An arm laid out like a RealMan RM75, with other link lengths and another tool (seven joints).
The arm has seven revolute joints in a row. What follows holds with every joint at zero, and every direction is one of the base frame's. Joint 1 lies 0.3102 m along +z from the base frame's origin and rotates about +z. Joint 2 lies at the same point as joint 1 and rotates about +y. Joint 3 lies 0.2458 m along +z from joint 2 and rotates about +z. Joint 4 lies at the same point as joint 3 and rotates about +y. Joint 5 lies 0.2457 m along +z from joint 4 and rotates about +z. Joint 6 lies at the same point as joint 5 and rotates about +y. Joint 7 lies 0.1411 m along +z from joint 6 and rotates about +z. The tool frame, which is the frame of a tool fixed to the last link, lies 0.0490 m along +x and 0.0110 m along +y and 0.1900 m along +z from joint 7; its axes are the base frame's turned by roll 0.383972, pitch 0.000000 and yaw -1.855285 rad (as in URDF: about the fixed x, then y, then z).
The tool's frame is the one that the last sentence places.
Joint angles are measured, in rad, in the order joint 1, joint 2, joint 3, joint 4, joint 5, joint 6, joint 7. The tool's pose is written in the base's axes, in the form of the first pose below.
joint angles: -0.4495 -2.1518 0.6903 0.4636 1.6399 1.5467 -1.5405
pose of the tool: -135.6, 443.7, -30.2, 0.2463, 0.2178, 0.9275, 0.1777
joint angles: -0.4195 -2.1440 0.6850 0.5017 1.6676 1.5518 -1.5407
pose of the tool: -149.7, 440.1, -26.2, 0.2254, 0.2210, 0.9320, 0.1782
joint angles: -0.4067 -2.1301 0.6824 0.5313 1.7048 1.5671 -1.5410
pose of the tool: -157.3, 434.5, -24.9, 0.2068, 0.2328, 0.9353, 0.1679
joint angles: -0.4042 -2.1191 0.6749 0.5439 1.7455 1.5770 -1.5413
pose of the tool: -163.5, 429.6, -27.7, 0.1925, 0.2398, 0.9389, 0.1549
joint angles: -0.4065 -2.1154 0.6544 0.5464 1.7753 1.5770 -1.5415
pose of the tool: -168.9, 429.8, -28.5, 0.1842, 0.2388, 0.9413, 0.1517
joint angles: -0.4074 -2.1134 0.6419 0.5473 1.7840 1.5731 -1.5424
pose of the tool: -172.4, 432.0, -26.7, 0.1803, 0.2361, 0.9423, 0.1545
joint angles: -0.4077 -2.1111 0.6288 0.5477 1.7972 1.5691 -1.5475
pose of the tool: -177.0, 433.7, -25.9, 0.1764, 0.2312, 0.9441, 0.1550
